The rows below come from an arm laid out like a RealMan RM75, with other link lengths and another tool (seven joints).
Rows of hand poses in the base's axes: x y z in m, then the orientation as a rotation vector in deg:
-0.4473, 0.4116, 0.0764, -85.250, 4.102, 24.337
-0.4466, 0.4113, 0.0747, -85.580, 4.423, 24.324
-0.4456, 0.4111, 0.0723, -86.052, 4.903, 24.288
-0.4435, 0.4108, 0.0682, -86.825, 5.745, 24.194
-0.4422, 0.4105, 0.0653, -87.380, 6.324, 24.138
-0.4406, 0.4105, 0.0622, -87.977, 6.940, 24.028
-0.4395, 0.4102, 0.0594, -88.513, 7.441, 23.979
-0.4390, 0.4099, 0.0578, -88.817, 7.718, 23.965
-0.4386, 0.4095, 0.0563, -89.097, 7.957, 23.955
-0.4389, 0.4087, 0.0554, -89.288, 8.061, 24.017
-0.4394, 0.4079, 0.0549, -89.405, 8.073, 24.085
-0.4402, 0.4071, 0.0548, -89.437, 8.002, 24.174
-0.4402, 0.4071, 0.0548, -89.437, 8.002, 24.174
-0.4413, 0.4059, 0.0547, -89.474, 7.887, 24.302
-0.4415, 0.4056, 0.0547, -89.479, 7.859, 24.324
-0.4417, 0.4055, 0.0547, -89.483, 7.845, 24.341
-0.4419, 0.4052, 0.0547, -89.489, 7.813, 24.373
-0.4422, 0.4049, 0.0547, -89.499, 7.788, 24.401
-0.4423, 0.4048, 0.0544, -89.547, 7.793, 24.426
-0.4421, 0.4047, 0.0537, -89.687, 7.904, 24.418
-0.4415, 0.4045, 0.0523, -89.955, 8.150, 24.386
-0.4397, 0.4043, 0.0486, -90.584, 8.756, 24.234
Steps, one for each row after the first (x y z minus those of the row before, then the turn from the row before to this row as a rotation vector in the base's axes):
0.0007, -0.0003, -0.0017, -0.381, 0.147, -0.161
0.0010, -0.0002, -0.0024, -0.548, 0.213, -0.254
0.0021, -0.0003, -0.0041, -0.908, 0.363, -0.471
0.0013, -0.0003, -0.0029, -0.649, 0.251, -0.313
0.0016, 0.0000, -0.0031, -0.695, 0.234, -0.363
0.0011, -0.0003, -0.0028, -0.617, 0.208, -0.260
0.0005, -0.0003, -0.0016, -0.350, 0.122, -0.134
0.0004, -0.0004, -0.0015, -0.319, 0.104, -0.111
-0.0003, -0.0008, -0.0009, -0.209, 0.078, 0.005
-0.0005, -0.0008, -0.0005, -0.119, 0.035, 0.054
-0.0008, -0.0008, -0.0001, -0.020, 0.008, 0.106
0.0000, 0.0000, 0.0000, 0.000, 0.000, 0.000
-0.0011, -0.0012, -0.0001, -0.018, 0.005, 0.158
-0.0002, -0.0003, 0.0000, 0.000, -0.004, 0.032
-0.0002, -0.0001, 0.0000, -0.002, 0.002, 0.020
-0.0002, -0.0003, 0.0000, -0.001, 0.000, 0.041
-0.0003, -0.0003, 0.0000, -0.006, 0.001, 0.035
-0.0001, -0.0001, -0.0003, -0.049, 0.012, 0.020
0.0002, -0.0001, -0.0007, -0.158, 0.044, -0.052
0.0006, -0.0002, -0.0014, -0.308, 0.094, -0.131
0.0018, -0.0002, -0.0037, -0.727, 0.190, -0.373

